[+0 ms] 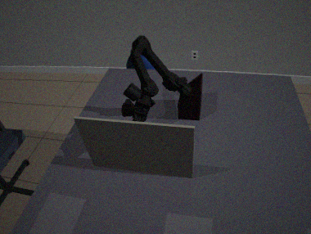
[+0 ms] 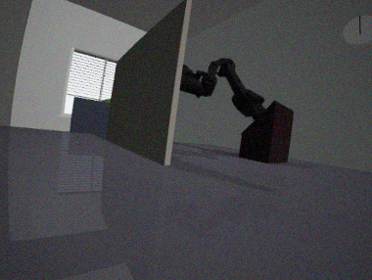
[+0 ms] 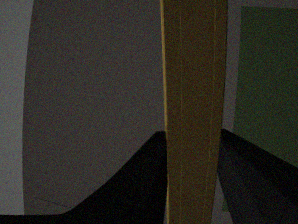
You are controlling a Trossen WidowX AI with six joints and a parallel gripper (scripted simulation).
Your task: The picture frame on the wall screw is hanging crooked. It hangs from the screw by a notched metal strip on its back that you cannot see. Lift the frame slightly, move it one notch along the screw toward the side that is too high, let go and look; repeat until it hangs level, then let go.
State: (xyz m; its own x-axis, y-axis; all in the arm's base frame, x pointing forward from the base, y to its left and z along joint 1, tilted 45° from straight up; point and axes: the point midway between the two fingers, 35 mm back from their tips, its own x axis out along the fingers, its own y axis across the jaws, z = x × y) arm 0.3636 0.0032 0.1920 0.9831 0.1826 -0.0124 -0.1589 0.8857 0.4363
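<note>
My gripper tip is 50 mm above the picture frame, 10 mm to the left of it and 10 mm short of it. The rest, counted from my gripper tip: wall panel (70 mm below, 20 mm ahead, 10 mm to the left).
</note>
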